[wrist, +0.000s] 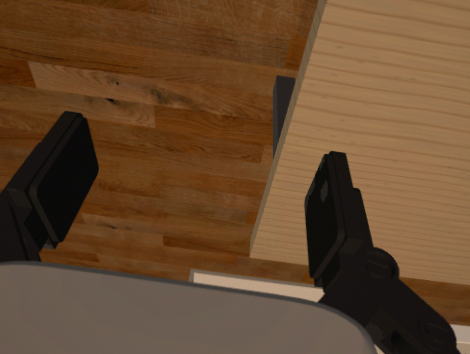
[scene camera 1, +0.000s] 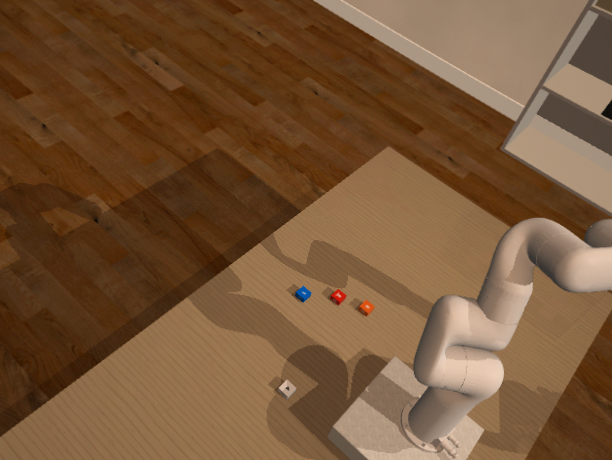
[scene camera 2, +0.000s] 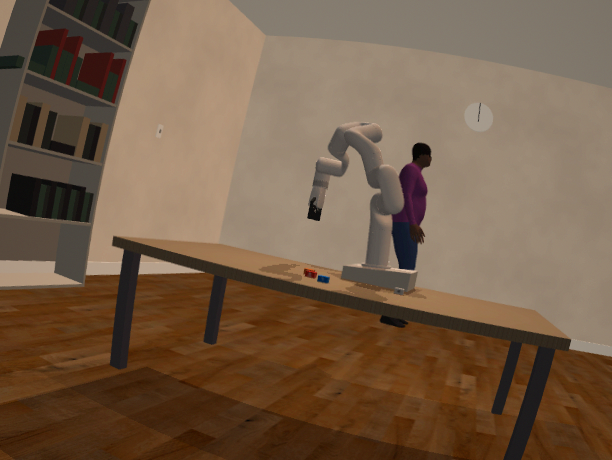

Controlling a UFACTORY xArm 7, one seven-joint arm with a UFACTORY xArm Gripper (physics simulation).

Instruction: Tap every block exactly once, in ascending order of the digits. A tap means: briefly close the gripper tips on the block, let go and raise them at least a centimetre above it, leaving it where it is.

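Observation:
A blue block [scene camera 1: 303,294] [scene camera 2: 323,279], a red block [scene camera 1: 338,297] [scene camera 2: 311,274] and an orange block [scene camera 1: 367,307] lie near one another on the table [scene camera 1: 400,200] [scene camera 2: 480,310] [wrist: 390,100]. A white block [scene camera 1: 287,389] [scene camera 2: 399,290] lies apart from them, near the robot's base. Their digits are too small to read. My gripper [scene camera 2: 314,219] [wrist: 204,158] is open and empty, high above the table top. In the wrist view its fingers stand wide apart over the floor and the table's edge, and no block shows there. In scene camera 1 the gripper is out of view.
The robot's base box [scene camera 1: 380,400] [scene camera 2: 375,276] stands on the table beside the white block. A bookshelf [scene camera 1: 545,89] [scene camera 2: 95,200] stands on the floor past one table end. A person [scene camera 2: 412,195] stands behind the arm.

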